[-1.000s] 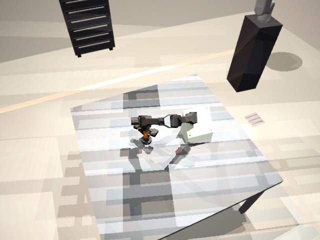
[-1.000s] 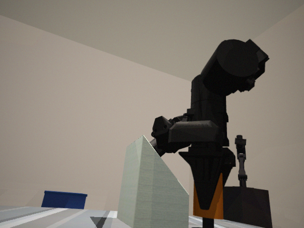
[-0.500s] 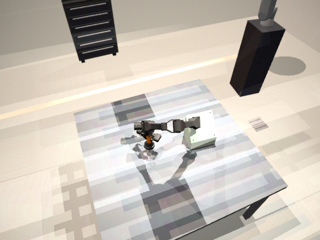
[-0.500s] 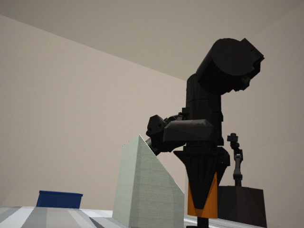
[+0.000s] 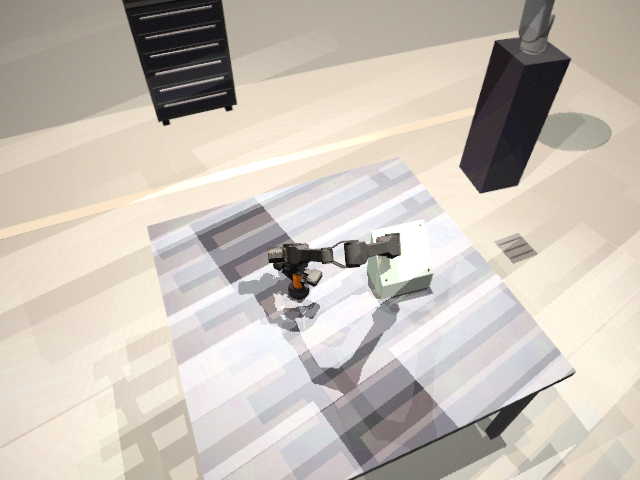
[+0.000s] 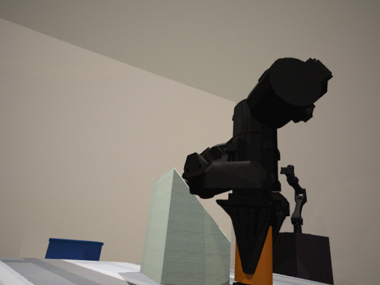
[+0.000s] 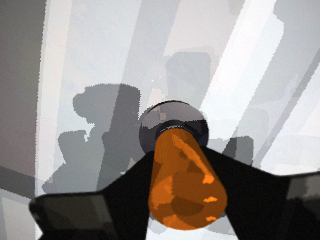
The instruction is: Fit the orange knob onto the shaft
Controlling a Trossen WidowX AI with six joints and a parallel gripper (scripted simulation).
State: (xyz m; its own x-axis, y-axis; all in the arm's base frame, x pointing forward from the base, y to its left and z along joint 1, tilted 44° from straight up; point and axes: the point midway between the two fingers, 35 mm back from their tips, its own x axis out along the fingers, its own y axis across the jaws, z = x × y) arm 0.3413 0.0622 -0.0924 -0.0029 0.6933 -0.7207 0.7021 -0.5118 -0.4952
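My gripper tip is 2 cm below the orange knob. Also, from my gripper tip: dark pedestal 2 cm below.
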